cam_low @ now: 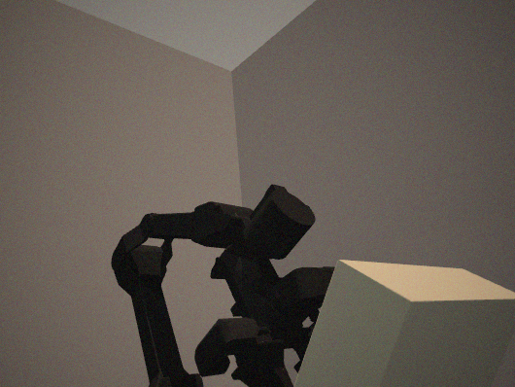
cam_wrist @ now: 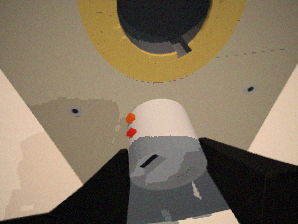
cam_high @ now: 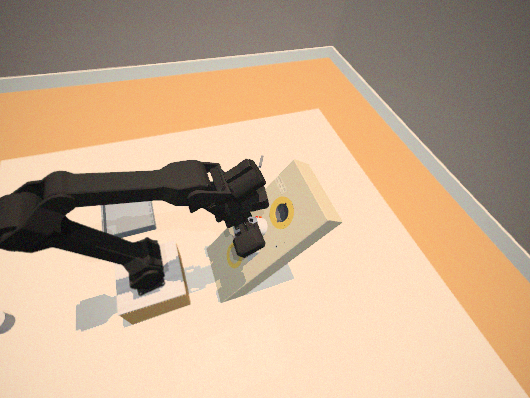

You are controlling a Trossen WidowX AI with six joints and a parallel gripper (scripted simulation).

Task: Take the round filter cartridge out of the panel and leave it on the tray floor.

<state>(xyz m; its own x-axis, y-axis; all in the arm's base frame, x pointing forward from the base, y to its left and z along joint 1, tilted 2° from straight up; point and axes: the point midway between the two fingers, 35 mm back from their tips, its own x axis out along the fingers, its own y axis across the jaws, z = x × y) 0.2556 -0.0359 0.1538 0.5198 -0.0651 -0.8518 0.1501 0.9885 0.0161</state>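
Now: the service panel 30 mm ahead of my gripper tip, 10 mm to the right of it and 40 mm below it. Also, from my gripper tip: grey-blue tray (290 mm behind, 320 mm to the left, 220 mm below); then dark piece (230 mm ahead, 360 mm to the left, 220 mm below); then pale round cartridge (right at my gripper tip).
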